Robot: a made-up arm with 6 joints.
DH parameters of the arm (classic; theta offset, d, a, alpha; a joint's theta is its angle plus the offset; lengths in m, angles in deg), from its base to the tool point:
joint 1: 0 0.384 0 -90
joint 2: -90 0 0.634 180
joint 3: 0 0 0 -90
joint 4: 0 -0.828 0 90
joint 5: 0 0.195 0 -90
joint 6: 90 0 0 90
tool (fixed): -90 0 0 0
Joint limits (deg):
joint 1: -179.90..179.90
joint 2: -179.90..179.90
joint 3: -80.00..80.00
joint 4: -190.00..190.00
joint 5: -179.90..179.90
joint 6: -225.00..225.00
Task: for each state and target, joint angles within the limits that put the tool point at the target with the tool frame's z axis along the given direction. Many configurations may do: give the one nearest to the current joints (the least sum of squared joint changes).
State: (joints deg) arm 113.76 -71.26 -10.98 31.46 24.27 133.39
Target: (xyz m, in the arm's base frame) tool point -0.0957 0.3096 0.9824 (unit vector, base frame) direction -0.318 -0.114 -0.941
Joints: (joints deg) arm 137.27 -55.18 -46.15 33.57 0.61 129.00
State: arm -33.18 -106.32 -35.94 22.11 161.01 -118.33
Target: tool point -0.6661 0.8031 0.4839 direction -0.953 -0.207 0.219
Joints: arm -60.64 -137.99 2.41 -16.73 128.00 -117.25
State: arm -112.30 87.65 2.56 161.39 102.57 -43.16
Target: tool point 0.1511 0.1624 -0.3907 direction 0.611 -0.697 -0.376
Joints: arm -87.13 120.38 -34.47 144.65 111.54 -57.64
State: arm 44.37 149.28 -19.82 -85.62 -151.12 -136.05
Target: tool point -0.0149 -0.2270 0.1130 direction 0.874 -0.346 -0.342
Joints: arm 57.84 99.06 -58.15 -56.29 -178.46 -168.75
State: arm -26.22 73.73 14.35 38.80 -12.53 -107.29
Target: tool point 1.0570 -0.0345 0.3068 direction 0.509 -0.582 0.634
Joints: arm 1.75 40.93 -12.54 70.00 -36.15 -111.60
